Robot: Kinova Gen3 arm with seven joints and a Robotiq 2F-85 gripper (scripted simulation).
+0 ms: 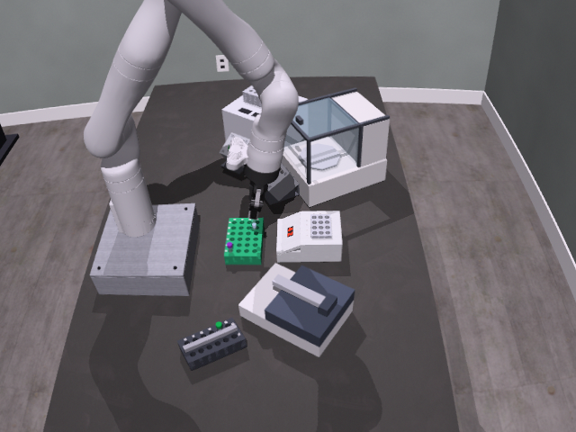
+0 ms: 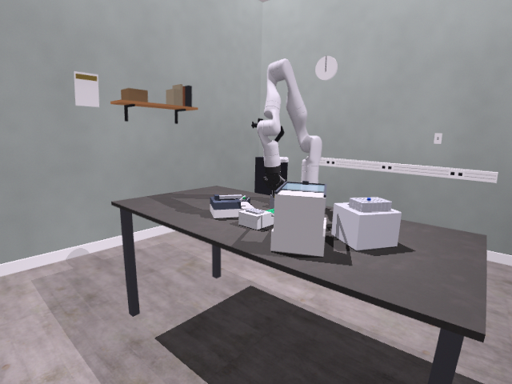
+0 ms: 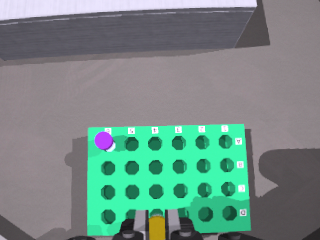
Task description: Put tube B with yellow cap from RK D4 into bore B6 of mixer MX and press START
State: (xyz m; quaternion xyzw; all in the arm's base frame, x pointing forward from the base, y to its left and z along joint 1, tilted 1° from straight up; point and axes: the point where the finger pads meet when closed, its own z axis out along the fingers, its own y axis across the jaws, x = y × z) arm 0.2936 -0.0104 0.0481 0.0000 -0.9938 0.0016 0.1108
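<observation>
The blue-capped tube is 47 cm to the left of my hand, 5 cm ahead of it and 3 cm above it. Also, from my hand: purple-capped tube: 10 cm below, 6 cm behind, 4 cm to the right; then green tube rack: 11 cm below, 3 cm behind, 1 cm to the left; then tube B: 4 cm below.
</observation>
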